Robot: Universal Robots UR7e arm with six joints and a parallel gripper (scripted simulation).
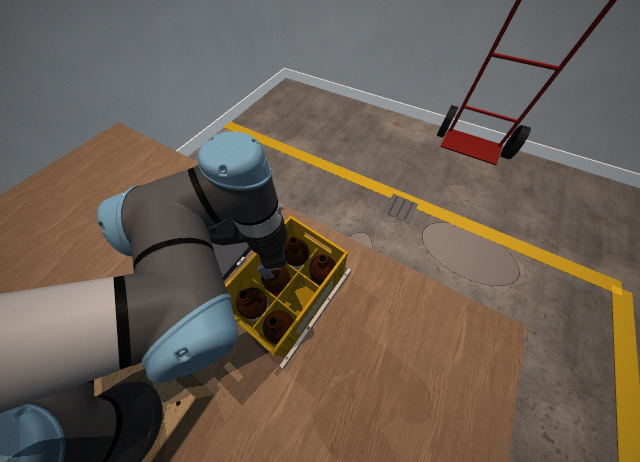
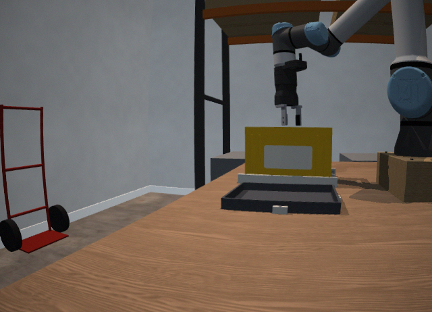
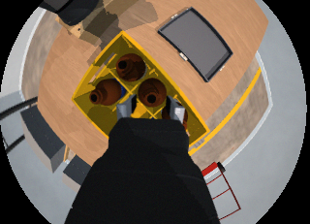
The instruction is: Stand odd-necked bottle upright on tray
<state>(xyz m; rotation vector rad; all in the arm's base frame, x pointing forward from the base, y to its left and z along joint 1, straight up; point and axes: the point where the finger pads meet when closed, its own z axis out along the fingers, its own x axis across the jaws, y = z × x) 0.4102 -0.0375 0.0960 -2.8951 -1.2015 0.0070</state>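
Now: the yellow crate 40 mm to the right of my hand and 110 mm below it. Also, from my hand: glass bottle (90 mm behind, 90 mm to the right, 110 mm below); dark tray (20 mm behind, 250 mm to the left, 190 mm below).
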